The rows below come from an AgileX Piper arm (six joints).
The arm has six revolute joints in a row. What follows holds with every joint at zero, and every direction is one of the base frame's.
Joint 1 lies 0.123 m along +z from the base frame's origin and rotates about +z.
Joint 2 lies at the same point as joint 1 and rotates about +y.
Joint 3 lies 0.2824 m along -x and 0.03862 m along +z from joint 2 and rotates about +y.
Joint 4 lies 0.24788 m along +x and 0.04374 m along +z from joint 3 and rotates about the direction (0.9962, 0, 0.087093).
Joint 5 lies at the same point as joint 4 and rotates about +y.
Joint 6 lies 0.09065 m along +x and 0.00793 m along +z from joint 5 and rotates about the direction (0.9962, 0, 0.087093).
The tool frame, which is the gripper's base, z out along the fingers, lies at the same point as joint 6; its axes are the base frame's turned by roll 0, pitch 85.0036 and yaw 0 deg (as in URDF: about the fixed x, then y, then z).
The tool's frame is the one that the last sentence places.
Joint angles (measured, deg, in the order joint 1, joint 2, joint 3, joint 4, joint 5, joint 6), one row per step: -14.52, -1.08, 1.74, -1.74, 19.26, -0.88; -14.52, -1.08, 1.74, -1.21, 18.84, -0.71; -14.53, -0.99, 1.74, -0.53, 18.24, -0.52; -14.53, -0.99, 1.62, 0.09, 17.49, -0.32; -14.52, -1.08, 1.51, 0.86, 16.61, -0.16; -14.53, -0.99, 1.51, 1.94, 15.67, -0.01; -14.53, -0.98, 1.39, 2.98, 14.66, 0.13; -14.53, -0.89, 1.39, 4.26, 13.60, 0.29; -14.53, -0.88, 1.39, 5.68, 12.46, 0.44; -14.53, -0.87, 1.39, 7.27, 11.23, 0.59; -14.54, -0.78, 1.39, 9.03, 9.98, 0.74; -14.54, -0.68, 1.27, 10.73, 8.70, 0.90; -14.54, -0.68, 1.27, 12.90, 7.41, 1.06; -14.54, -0.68, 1.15, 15.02, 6.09, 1.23; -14.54, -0.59, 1.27, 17.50, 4.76, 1.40
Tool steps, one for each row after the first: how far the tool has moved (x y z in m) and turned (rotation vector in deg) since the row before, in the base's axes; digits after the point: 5 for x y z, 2 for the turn. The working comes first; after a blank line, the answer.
Tool pose at each row, in the base's axes (x y z in m, rotation vector in deg; the steps are taken from these numbers as rounded here): 0.05129, -0.01422, 0.17376, 11.40, 104.61, -12.50; 0.05153, -0.01399, 0.17439, 11.83, 104.11, -11.91; 0.05192, -0.01373, 0.17523, 12.38, 103.50, -11.17; 0.05223, -0.01349, 0.17709, 12.84, 102.54, -10.51; 0.05249, -0.01319, 0.17919, 13.33, 101.35, -9.76; 0.05297, -0.01287, 0.18058, 14.06, 100.35, -8.73; 0.05331, -0.01258, 0.18287, 14.73, 99.08, -7.77; 0.05377, -0.01229, 0.18447, 15.60, 97.91, -6.58; 0.05412, -0.01202, 0.18629, 16.55, 96.55, -5.31; 0.05445, -0.01180, 0.18826, 17.62, 95.07, -3.92; 0.05481, -0.01166, 0.19020, 18.84, 93.60, -2.41; 0.05504, -0.01163, 0.19288, 20.01, 91.99, -0.99; 0.05518, -0.01161, 0.19498, 21.53, 90.29, 0.81; 0.05515, -0.01172, 0.19782, 23.01, 88.42, 2.52; 0.05532, -0.01200, 0.19915, 24.85, 86.77, 4.50

0.00024, 0.00023, 0.00063, 0.56, -0.58, 0.01; 0.00039, 0.00026, 0.00084, 0.71, -0.71, 0.00; 0.00031, 0.00024, 0.00186, 0.57, -1.04, 0.01; 0.00026, 0.00030, 0.00210, 0.62, -1.28, 0.03; 0.00048, 0.00032, 0.00139, 0.97, -1.12, 0.02; 0.00034, 0.00029, 0.00229, 0.86, -1.38, 0.01; 0.00046, 0.00029, 0.00160, 1.15, -1.30, 0.01; 0.00035, 0.00027, 0.00182, 1.24, -1.49, -0.01; 0.00033, 0.00022, 0.00197, 1.39, -1.61, -0.03; 0.00036, 0.00014, 0.00194, 1.57, -1.59, -0.06; 0.00023, 0.00003, 0.00268, 1.48, -1.70, -0.10; 0.00014, 0.00002, 0.00210, 1.96, -1.80, -0.11; -0.00003, -0.00011, 0.00284, 1.88, -1.94, -0.16; 0.00017, -0.00028, 0.00133, 2.32, -1.70, -0.18
